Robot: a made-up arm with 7 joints.
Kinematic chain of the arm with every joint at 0, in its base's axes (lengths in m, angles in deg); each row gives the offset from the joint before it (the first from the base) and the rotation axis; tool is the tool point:
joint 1: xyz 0 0 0.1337 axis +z
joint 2: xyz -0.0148 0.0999 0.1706 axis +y
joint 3: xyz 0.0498 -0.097 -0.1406 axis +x
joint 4: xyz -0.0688 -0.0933 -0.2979 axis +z
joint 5: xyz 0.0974 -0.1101 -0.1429 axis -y
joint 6: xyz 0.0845 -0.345 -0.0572 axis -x
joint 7: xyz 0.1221 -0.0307 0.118 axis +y
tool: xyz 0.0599 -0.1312 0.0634
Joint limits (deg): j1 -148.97..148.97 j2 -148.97..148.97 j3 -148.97..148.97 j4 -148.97..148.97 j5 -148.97..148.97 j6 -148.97..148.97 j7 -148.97..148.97
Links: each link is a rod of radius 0.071 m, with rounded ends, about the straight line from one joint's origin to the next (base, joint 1, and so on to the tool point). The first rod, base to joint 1, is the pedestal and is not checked.
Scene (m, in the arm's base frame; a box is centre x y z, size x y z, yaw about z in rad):
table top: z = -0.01
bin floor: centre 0.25 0.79 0 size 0.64 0.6 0.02 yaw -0.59
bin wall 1: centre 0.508 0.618 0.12 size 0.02 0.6 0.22 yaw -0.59
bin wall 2: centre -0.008 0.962 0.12 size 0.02 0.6 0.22 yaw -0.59
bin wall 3: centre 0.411 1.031 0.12 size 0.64 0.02 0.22 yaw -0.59
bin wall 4: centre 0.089 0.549 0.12 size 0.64 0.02 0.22 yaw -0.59
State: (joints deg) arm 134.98 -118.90 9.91 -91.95 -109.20 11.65 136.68
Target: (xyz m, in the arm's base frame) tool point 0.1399 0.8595 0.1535
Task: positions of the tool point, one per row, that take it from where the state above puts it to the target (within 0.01 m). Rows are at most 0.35 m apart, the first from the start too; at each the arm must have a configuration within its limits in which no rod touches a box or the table.
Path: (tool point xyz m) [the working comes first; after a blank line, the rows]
Joints at the target: 99.41 -129.04 -20.36 -78.69 -147.32 -14.10 147.44
Straight joint move there: touches bin wall 2, bin wall 4.

1: -0.4441 0.8547 0.2566
2: -0.1486 0.9121 0.3482
3: 0.1398 0.8595 0.4041
4: 0.1384 0.8687 0.2781
5: 0.1398 0.8595 0.1534

